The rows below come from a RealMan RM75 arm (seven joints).
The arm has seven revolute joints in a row. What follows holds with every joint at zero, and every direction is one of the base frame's.
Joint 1 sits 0.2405 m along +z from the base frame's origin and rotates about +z.
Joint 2 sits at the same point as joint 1 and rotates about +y.
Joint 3 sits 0.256 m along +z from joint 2 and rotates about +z.
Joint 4 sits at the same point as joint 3 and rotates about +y.
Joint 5 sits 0.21 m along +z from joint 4 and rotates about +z.
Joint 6 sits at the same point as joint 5 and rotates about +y.
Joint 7 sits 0.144 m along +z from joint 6 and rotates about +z.
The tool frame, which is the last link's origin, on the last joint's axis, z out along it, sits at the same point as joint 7; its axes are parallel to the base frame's.
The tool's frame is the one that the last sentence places.
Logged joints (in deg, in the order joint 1, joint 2, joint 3, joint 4, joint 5, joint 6, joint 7), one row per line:
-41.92 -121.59 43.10 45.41 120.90 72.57 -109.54
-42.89 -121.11 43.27 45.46 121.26 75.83 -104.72
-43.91 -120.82 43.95 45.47 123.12 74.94 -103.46
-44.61 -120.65 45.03 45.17 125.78 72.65 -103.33
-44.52 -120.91 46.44 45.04 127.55 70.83 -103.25
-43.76 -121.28 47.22 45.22 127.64 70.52 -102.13
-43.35 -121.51 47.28 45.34 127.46 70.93 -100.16
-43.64 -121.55 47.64 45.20 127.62 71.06 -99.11
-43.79 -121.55 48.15 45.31 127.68 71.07 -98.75
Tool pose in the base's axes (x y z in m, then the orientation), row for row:
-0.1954 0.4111 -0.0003 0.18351 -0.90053 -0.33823 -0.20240
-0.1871 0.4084 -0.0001 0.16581 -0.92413 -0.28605 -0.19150
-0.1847 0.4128 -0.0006 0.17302 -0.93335 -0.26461 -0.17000
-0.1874 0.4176 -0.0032 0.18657 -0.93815 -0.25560 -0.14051
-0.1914 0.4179 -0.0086 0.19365 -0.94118 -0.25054 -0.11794
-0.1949 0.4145 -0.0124 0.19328 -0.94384 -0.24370 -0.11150
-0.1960 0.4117 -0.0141 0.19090 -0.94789 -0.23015 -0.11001
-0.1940 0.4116 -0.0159 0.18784 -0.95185 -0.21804 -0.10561
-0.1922 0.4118 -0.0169 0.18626 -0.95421 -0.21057 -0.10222
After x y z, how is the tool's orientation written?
As a quaternion, w x y z.
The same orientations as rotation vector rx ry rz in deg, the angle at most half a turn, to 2 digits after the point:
-145.52 -54.66 -32.71
-150.79 -46.67 -31.25
-151.69 -43.01 -27.63
-151.35 -41.24 -22.67
-151.26 -40.26 -18.95
-151.71 -39.17 -17.92
-152.56 -37.04 -17.71
-153.45 -35.15 -17.03
-153.97 -33.98 -16.49

